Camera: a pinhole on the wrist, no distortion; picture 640 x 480 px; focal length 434.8 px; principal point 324.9 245.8 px. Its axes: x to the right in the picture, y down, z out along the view. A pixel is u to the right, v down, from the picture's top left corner.
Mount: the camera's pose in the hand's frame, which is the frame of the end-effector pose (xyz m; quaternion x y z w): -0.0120 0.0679 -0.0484 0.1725 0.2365 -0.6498 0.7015
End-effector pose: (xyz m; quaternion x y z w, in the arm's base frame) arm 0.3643 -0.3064 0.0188 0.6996 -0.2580 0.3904 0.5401
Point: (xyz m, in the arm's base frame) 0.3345 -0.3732 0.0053
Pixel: 189.8 120.5
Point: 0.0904 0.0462 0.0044
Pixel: behind the camera
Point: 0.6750 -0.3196 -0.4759
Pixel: outside the picture
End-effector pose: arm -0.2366 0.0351 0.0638 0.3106 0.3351 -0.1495 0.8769
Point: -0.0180 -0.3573 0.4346
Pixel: 119.3 161.8
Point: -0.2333 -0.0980 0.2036
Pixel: 256.3 61.9
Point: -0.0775 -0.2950 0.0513
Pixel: 354.8 354.8
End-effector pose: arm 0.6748 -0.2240 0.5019 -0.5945 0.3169 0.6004 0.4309
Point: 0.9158 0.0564 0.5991
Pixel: 582.0 158.8
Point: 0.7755 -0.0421 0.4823
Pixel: 492.8 295.8
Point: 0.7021 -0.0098 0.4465
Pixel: 365.5 345.2
